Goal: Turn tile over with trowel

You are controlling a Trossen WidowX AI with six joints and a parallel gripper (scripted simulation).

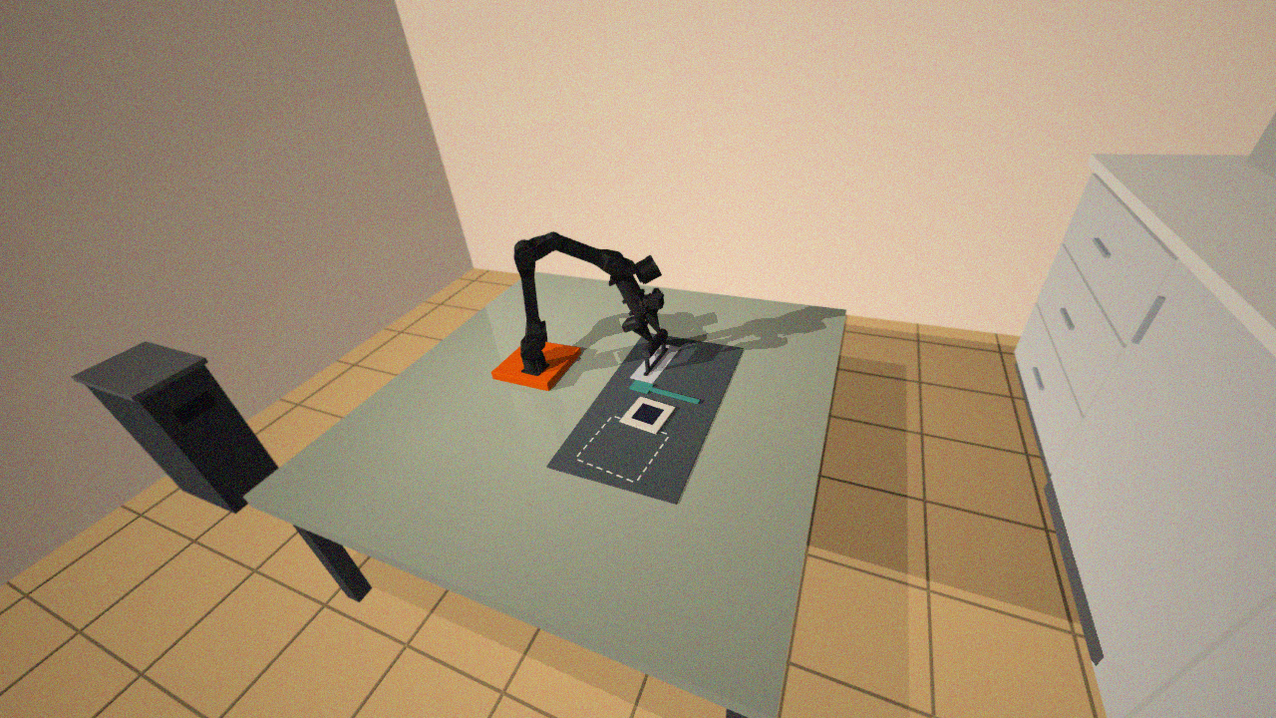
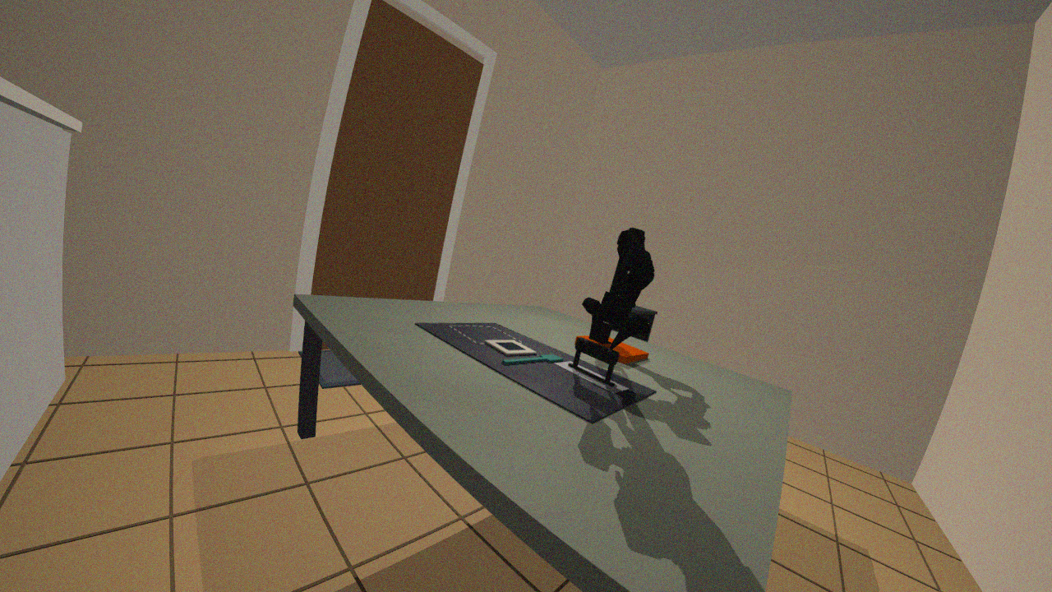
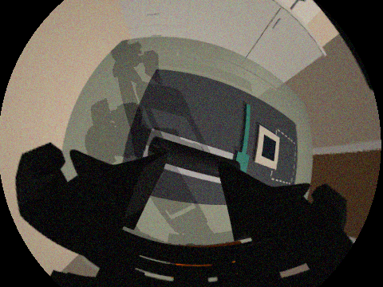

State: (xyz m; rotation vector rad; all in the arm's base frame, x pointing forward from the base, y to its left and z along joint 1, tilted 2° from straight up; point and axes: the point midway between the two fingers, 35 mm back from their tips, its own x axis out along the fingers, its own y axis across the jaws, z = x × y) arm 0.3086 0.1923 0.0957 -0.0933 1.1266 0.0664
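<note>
Now: the teal trowel 60 mm ahead of my gripper tip, 140 mm to the right of it and 90 mm below it. Round my gripper tip: dark mat 80 mm ahead, 170 mm to the right, 110 mm below; then tile 80 mm ahead, 240 mm to the right, 90 mm below.
</note>
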